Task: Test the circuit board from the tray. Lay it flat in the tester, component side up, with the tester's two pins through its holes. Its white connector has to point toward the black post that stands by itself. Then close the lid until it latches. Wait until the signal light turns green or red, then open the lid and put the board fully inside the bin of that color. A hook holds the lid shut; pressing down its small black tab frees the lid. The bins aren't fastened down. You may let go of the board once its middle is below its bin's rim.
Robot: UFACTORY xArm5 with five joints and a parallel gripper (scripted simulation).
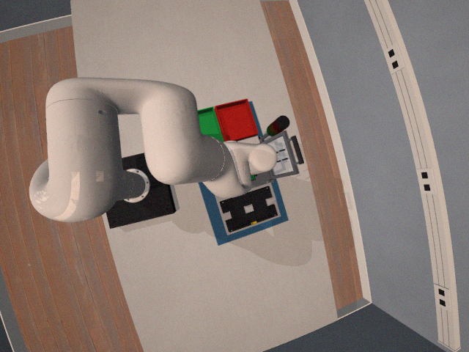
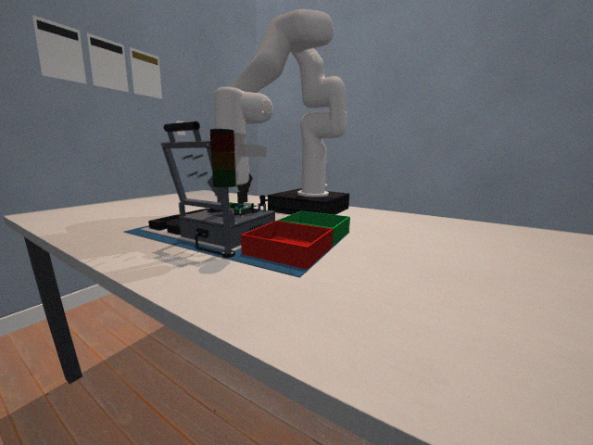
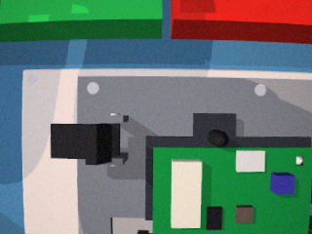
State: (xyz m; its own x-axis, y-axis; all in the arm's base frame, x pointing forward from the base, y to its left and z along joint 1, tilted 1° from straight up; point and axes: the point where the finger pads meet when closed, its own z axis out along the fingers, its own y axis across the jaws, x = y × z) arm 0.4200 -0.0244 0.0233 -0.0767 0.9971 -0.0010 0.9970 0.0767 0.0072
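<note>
The green circuit board is right at my hand. Round my hand: black block (70 mm behind, 50 mm to the left); red bin (200 mm to the left, 70 mm below, 30 mm ahead); green bin (190 mm to the left, 120 mm behind, 70 mm below).
</note>
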